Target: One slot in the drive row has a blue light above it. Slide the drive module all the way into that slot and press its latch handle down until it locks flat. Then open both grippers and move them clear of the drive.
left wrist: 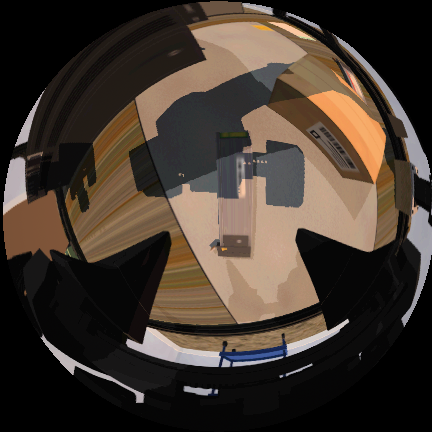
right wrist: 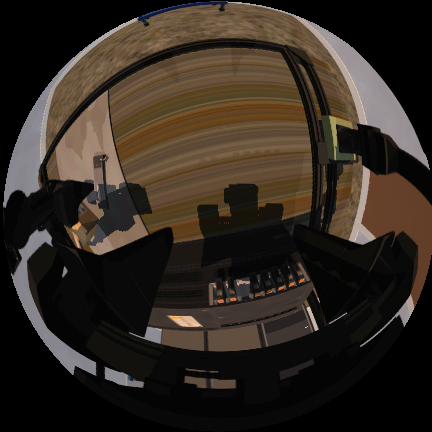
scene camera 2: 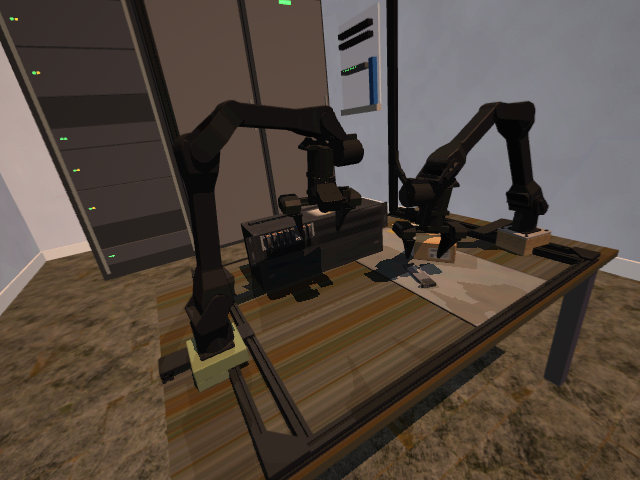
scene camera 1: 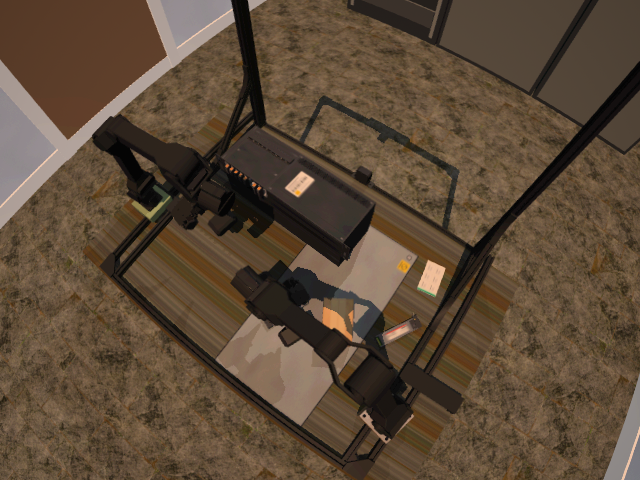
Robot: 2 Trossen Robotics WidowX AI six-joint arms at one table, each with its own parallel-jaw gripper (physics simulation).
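Places are measured from the left arm's base along level axes (x back, y down, z right), in millimetres.
Pixels of known places: left gripper, between the fingertips: (left wrist: 235,236) (right wrist: 82,184) (scene camera 2: 422,258); right gripper, between the fingertips: (right wrist: 235,232) (scene camera 2: 320,233); left arm's base, origin of its link: (scene camera 2: 523,229) (scene camera 1: 387,416); right arm's base, origin of its link: (right wrist: 344,139) (scene camera 2: 215,344) (scene camera 1: 150,199).
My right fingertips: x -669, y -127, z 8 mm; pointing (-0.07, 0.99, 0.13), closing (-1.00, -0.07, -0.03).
Note:
For each thing: its top centre in the pictures, then the offset to it from my right fingertips. Level surfaces: height alone.
- drive module, centre of its top: (left wrist: 228,197) (right wrist: 100,183) (scene camera 2: 416,273) dx +271, dy +177, dz -9 mm
- grey mat, height of its surface: dy +186 mm
- black drive chassis, centre of its top: (right wrist: 199,322) (scene camera 1: 293,177) (scene camera 2: 312,213) dx +47, dy +13, dz +226 mm
- cardboard box, centre of its top: (left wrist: 349,106) (scene camera 1: 337,320) (right wrist: 72,224) (scene camera 2: 435,238) dx +400, dy +126, dz +71 mm
- white card, centre of its top: (scene camera 1: 431,278) dx +492, dy +187, dz +373 mm
The drive module (left wrist: 235,210) (scene camera 2: 425,281) (right wrist: 100,172) lies on the grey mat (left wrist: 280,220) (scene camera 2: 485,289), its green connector end at the top in the left wrist view and its latch end lower down. My left gripper (left wrist: 235,236) (scene camera 2: 424,257) is open above the module, which shows between the fingertips in its wrist view. My right gripper (right wrist: 235,232) (scene camera 2: 319,231) is open and empty, above and in front of the black drive chassis (scene camera 1: 320,201) (scene camera 2: 351,237). The drive row (right wrist: 270,285) has several orange-tabbed drives and one different-looking bay left of its middle. I cannot make out the blue light clearly.
A cardboard box (scene camera 1: 336,317) (scene camera 2: 436,250) (left wrist: 350,110) stands on the mat near the left gripper. Another module (scene camera 1: 399,330) lies beside the mat, and a white card (scene camera 1: 431,277) lies at the right in scene camera 1. Black frame rails edge the table.

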